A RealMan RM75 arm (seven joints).
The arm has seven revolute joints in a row. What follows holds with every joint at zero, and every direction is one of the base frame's. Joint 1 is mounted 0.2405 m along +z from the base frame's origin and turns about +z. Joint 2 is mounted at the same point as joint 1 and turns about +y. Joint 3 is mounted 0.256 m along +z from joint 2 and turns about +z. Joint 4 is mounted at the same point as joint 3 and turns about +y. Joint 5 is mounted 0.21 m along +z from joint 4 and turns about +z. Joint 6 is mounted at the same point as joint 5 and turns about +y. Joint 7 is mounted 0.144 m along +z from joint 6 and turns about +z. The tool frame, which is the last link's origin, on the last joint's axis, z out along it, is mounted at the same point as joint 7; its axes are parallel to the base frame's.
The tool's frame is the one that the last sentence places.
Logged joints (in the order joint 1, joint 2, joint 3, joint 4, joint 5, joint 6, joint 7), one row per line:
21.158, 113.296, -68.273, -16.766, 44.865, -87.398, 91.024
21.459, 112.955, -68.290, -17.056, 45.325, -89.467, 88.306
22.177, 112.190, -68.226, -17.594, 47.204, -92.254, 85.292
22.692, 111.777, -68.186, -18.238, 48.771, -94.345, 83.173
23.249, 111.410, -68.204, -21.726, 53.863, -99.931, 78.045
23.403, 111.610, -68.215, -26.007, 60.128, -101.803, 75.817
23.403, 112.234, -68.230, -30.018, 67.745, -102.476, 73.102
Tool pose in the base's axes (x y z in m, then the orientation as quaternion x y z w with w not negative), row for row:
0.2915, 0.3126, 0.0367, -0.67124, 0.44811, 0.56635, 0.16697
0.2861, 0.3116, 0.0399, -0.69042, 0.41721, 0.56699, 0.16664
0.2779, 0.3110, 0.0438, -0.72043, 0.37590, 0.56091, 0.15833
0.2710, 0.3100, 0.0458, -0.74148, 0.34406, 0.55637, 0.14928
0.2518, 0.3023, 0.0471, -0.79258, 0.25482, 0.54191, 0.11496
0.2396, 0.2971, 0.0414, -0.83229, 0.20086, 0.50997, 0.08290
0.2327, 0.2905, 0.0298, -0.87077, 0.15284, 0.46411, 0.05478
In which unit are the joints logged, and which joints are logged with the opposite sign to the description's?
The joints are logged in degrees. Opposite sign: joint 5.
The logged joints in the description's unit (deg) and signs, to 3 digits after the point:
21.158, 113.296, -68.273, -16.766, -44.865, -87.398, 91.024
21.459, 112.955, -68.290, -17.056, -45.325, -89.467, 88.306
22.177, 112.190, -68.226, -17.594, -47.204, -92.254, 85.292
22.692, 111.777, -68.186, -18.238, -48.771, -94.345, 83.173
23.249, 111.410, -68.204, -21.726, -53.863, -99.931, 78.045
23.403, 111.610, -68.215, -26.007, -60.128, -101.803, 75.817
23.403, 112.234, -68.230, -30.018, -67.745, -102.476, 73.102

